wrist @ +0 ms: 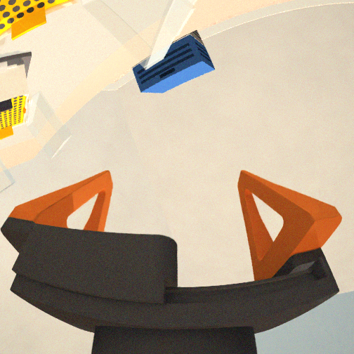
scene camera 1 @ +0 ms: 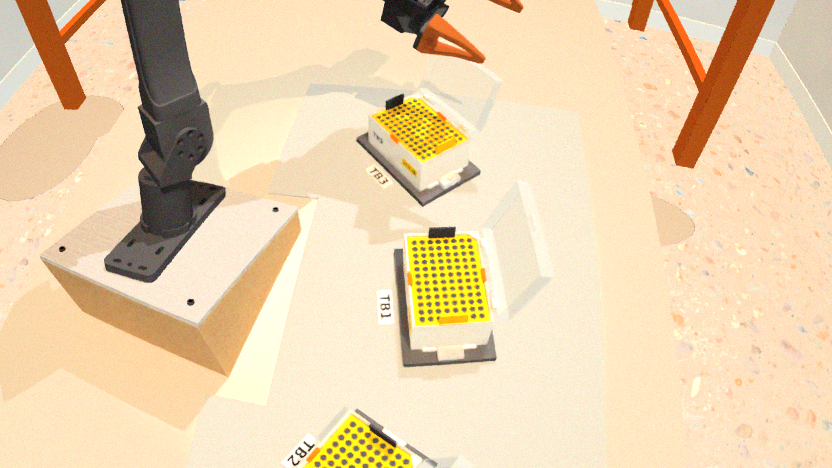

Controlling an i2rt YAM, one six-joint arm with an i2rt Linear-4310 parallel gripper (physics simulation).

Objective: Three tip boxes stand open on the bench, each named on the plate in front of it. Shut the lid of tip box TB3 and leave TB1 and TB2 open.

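Seen in the pictures: gripper, fingertip midpoint: [scene camera 1: 503, 34]; arm's base, link origin: [scene camera 1: 169, 228].
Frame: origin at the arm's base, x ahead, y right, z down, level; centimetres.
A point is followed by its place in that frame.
Observation:
Tip box TB3 [scene camera 1: 417, 129] @(x 25.2, y -24.8, z 2.4 cm) stands at the back of the bench on a dark base, its name plate [scene camera 1: 379, 175] @(x 21.0, y -20.4, z 8.0 cm) in front. Its clear lid [scene camera 1: 465, 87] @(x 30.7, y -30.3, z -2.0 cm) [wrist: 172, 30] stands up, open. Part of its yellow rack [wrist: 30, 10] shows at the top left of the wrist view. TB1 [scene camera 1: 448, 279] @(x 32.9, y -2.1, z 2.5 cm) stands in the middle with its clear lid [scene camera 1: 519, 250] @(x 39.7, y -4.2, z -2.0 cm) open. TB2 [scene camera 1: 360, 448] @(x 28.0, y 18.6, z 2.5 cm) is cut off by the lower edge; a bit of its raised lid [scene camera 1: 456, 462] @(x 36.4, y 20.6, z -6.4 cm) shows. My gripper [scene camera 1: 501, 34] @(x 34.7, y -26.2, z -14.3 cm) [wrist: 174, 177] is open and empty, above and behind TB3's lid, apart from it.
A wooden pedestal [scene camera 1: 174, 256] @(x 3.6, y 4.5, z -1.7 cm) carries the arm's base at the left. Orange posts [scene camera 1: 721, 87] [scene camera 1: 49, 52] stand at both sides. A blue slotted block [wrist: 175, 62] lies beyond the fingers in the wrist view, partly behind the clear lid. A smaller yellow rack [wrist: 12, 114] shows at the left edge.

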